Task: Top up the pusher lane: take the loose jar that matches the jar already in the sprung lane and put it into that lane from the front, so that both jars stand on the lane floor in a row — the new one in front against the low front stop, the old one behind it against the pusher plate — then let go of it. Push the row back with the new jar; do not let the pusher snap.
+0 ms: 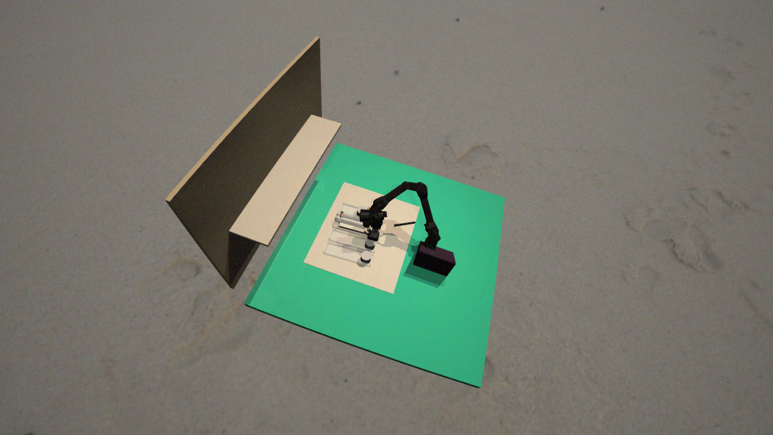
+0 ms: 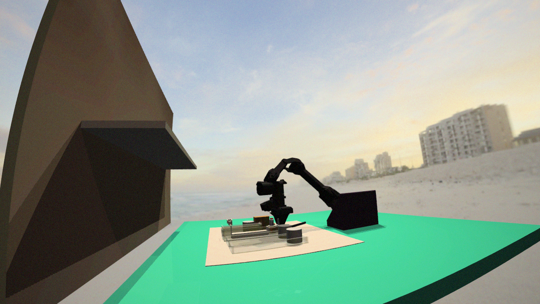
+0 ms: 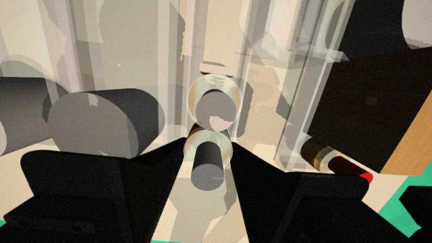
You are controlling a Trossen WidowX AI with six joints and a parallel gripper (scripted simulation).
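Right now my gripper tip is 10 mm past the small jar and 130 mm to the left of it. Round my gripper tip: shelf: 500 mm ahead, 50 mm to the right, 340 mm above; then black stick: 170 mm behind, 140 mm to the right, 20 mm below; then brown box: 50 mm ahead, 130 mm to the right, 10 mm above.
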